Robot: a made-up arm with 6 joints.
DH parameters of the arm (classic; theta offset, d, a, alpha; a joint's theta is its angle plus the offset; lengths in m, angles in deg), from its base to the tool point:
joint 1: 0 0.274 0 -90
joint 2: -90 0 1.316 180
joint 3: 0 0 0 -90
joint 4: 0 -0.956 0 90
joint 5: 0 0.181 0 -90
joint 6: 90 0 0 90
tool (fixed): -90 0 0 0
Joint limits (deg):
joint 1: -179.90..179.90
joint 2: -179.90..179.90
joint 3: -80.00..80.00
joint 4: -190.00..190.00
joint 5: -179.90..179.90
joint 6: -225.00..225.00
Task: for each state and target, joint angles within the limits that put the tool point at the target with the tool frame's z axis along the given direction. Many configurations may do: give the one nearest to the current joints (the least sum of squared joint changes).
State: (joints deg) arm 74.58 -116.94 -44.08 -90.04 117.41 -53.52
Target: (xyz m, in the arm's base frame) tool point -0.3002 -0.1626 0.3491 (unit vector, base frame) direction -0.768 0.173 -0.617
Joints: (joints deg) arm 35.19 -84.42 -77.08 -102.80 126.68 -41.31
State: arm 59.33 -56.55 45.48 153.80 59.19 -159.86
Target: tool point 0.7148 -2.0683 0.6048 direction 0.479 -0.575 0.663
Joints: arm 112.37 -93.63 53.22 134.26 87.29 -195.93
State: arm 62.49 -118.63 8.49 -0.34 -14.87 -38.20
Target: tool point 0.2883 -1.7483 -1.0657 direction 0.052 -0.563 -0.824
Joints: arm 93.95 -138.38 59.27 22.49 -54.51 -14.31
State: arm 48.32 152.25 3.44 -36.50 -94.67 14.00
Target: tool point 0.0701 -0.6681 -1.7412 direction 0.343 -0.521 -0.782
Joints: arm 82.66 179.78 52.09 -31.15 -71.75 -17.11
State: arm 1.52 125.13 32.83 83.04 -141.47 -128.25
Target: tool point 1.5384 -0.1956 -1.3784 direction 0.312 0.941 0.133
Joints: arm -8.93 129.97 63.44 104.62 -176.33 -153.78
